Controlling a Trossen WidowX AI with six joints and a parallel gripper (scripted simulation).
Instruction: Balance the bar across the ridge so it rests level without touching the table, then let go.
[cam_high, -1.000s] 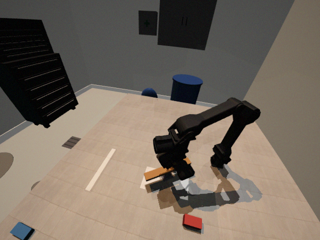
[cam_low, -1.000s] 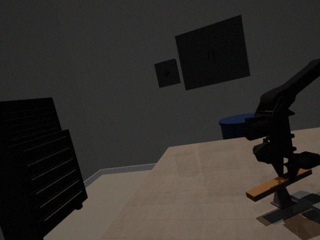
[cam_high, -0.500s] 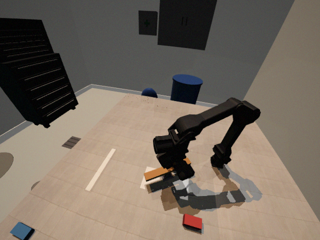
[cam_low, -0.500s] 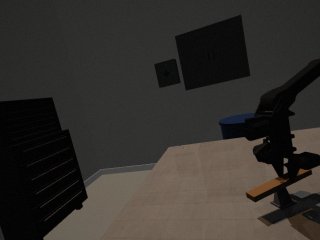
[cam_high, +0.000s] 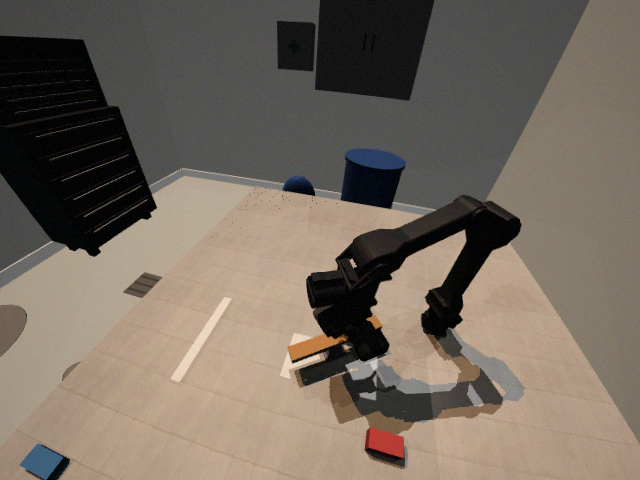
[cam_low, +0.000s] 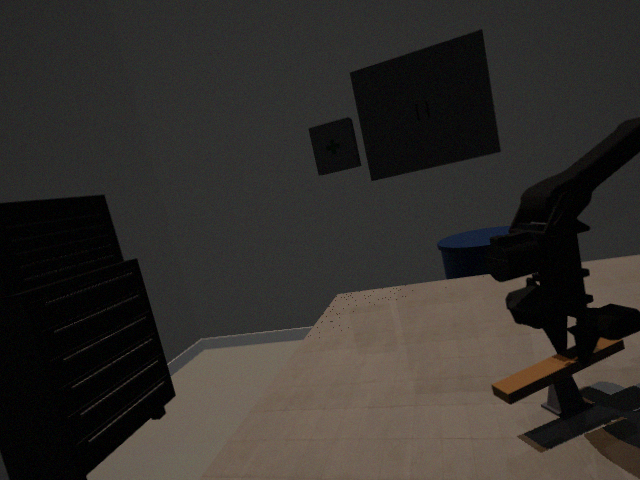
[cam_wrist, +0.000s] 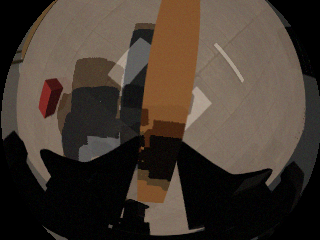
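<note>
The orange bar lies 2 cm to the left of my gripper tip and 2 cm ahead of it. From my gripper tip the other things lie so: red block (18 cm to the left, 10 cm behind, 5 cm below); then blue block (49 cm ahead, 37 cm to the left, 6 cm below).
</note>
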